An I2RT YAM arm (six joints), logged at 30 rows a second.
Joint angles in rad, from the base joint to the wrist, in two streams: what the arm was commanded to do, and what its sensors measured. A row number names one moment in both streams.
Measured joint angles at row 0:
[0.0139, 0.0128, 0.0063, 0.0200, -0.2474, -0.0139]
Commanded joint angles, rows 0 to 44:
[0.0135, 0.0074, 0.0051, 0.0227, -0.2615, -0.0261]
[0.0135, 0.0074, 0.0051, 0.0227, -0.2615, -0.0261]
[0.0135, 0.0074, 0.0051, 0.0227, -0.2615, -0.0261]
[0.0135, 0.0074, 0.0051, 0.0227, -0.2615, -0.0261]
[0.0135, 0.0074, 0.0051, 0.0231, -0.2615, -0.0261]
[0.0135, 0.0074, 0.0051, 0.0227, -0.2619, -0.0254]
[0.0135, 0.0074, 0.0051, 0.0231, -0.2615, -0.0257]
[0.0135, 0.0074, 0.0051, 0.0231, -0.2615, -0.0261]
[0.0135, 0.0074, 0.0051, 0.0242, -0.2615, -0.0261]
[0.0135, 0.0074, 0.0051, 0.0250, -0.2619, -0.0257]
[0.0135, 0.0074, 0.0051, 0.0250, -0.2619, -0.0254]
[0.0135, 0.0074, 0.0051, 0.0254, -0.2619, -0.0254]
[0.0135, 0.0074, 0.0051, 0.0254, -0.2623, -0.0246]
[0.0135, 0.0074, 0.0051, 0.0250, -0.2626, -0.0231]
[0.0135, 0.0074, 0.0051, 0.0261, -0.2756, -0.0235]
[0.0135, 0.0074, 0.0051, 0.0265, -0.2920, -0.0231]
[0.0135, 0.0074, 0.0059, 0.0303, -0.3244, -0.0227]
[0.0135, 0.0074, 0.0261, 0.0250, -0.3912, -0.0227]
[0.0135, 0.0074, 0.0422, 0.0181, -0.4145, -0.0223]
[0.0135, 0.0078, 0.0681, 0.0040, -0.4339, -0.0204]
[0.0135, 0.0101, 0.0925, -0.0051, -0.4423, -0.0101]
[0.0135, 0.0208, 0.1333, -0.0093, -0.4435, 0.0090]
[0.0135, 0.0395, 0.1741, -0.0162, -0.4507, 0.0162]
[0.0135, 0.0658, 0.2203, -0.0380, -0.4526, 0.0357]
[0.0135, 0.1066, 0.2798, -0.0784, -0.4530, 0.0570]
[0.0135, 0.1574, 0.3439, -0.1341, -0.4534, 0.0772]
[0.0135, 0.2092, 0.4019, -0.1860, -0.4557, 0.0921]
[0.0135, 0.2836, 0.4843, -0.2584, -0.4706, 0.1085]
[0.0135, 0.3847, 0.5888, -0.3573, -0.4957, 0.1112]
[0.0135, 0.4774, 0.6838, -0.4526, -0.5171, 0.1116]
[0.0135, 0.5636, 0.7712, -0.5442, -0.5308, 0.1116]
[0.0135, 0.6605, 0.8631, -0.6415, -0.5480, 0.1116]
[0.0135, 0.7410, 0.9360, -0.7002, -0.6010, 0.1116]
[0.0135, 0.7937, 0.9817, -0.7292, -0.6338, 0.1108]
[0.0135, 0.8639, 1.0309, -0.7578, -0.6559, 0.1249]
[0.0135, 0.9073, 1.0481, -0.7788, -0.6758, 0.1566]
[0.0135, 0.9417, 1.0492, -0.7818, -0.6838, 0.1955]
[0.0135, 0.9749, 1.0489, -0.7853, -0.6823, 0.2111]
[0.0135, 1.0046, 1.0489, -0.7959, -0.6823, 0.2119]
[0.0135, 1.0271, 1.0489, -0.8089, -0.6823, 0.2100]
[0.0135, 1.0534, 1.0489, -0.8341, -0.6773, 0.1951]
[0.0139, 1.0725, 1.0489, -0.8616, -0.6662, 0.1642]
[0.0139, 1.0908, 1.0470, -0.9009, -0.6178, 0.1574]
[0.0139, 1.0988, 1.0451, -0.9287, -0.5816, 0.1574]
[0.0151, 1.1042, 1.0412, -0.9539, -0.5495, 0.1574]
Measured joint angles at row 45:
[0.0139, 1.0832, 1.0332, -0.9089, -0.6308, 0.1749]
